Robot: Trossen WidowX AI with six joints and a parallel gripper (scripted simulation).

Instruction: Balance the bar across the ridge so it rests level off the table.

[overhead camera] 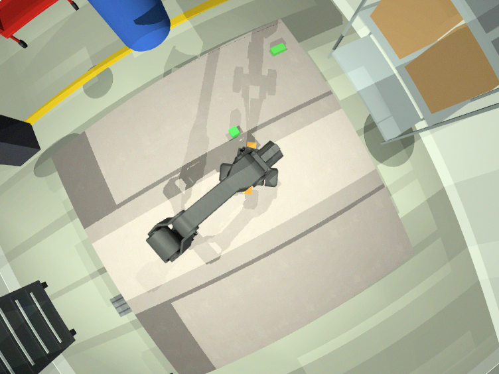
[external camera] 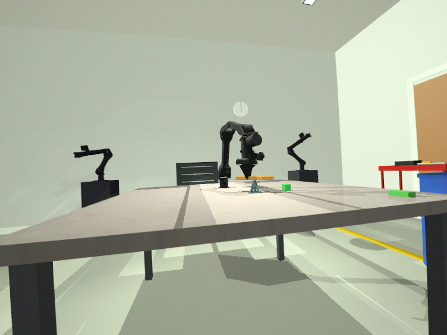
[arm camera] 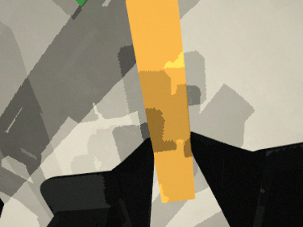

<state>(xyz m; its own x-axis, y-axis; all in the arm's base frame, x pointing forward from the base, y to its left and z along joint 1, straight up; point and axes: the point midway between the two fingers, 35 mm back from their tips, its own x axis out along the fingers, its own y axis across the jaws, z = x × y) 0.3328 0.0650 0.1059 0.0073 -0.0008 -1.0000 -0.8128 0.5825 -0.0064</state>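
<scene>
Right now my gripper tip is 20 mm short of the orange bar and 30 mm to the right of it. Round my gripper tip: blue-grey ridge: 20 mm ahead, 30 mm to the left, 40 mm below; then green cube: 40 mm ahead, 190 mm to the left, 60 mm below; then green flat block: 410 mm ahead, 440 mm to the left, 60 mm below.
</scene>
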